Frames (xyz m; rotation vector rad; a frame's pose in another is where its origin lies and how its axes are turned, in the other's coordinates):
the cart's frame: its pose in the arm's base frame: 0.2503 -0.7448 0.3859 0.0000 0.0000 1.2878
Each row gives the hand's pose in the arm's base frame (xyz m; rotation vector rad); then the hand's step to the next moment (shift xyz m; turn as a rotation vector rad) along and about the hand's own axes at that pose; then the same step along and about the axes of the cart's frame.
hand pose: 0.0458 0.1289 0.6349 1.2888 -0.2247 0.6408
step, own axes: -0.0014 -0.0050 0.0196 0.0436 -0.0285 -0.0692
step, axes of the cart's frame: -0.0172 -0.0107 0.0008 0.0825 -0.0154 -0.0214
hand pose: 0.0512 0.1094 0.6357 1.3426 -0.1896 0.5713
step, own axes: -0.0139 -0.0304 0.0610 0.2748 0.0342 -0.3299
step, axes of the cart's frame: -0.0588 -0.0325 -0.0181 0.4225 -0.0370 0.0749
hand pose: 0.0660 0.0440 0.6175 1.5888 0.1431 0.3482
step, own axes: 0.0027 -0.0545 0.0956 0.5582 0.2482 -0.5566
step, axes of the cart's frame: -0.0729 -0.0615 -0.0550 0.7490 -0.1206 0.3278
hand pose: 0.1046 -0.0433 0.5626 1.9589 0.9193 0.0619
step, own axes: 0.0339 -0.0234 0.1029 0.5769 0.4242 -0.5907
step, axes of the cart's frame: -0.0314 -0.0625 -0.0860 0.7654 -0.2214 0.4762
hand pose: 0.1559 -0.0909 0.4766 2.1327 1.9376 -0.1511
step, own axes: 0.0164 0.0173 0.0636 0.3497 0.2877 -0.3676
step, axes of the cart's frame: 0.0051 -0.0244 -0.0632 0.4722 -0.1624 0.3015
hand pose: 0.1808 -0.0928 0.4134 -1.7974 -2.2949 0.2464
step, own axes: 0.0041 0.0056 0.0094 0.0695 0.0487 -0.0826
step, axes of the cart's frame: 0.0056 -0.0002 -0.0102 0.0904 -0.0277 0.0713
